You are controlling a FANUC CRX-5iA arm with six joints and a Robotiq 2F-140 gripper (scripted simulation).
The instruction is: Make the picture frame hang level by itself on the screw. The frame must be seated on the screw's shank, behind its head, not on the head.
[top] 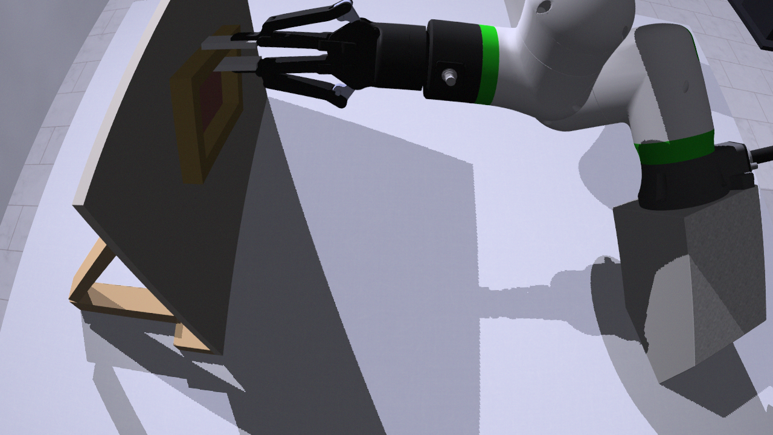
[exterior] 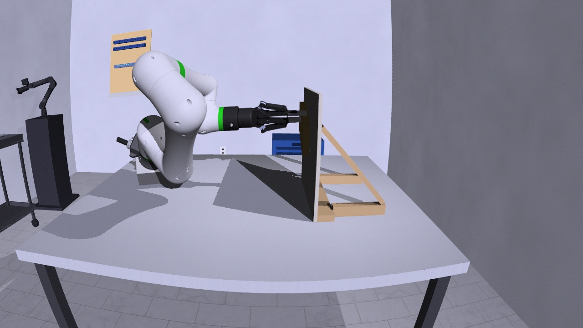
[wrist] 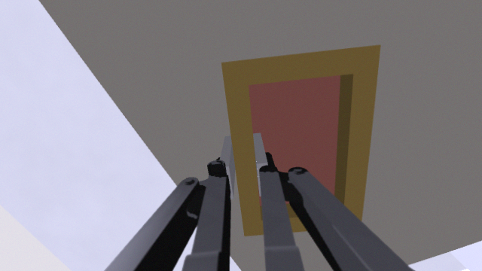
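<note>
Right now the picture frame is 40 mm below my hand, 40 mm ahead of it and 20 mm to the left of it. From my hand the other things lie so: dark wall board: 110 mm below, 50 mm ahead, 20 mm to the left.
</note>
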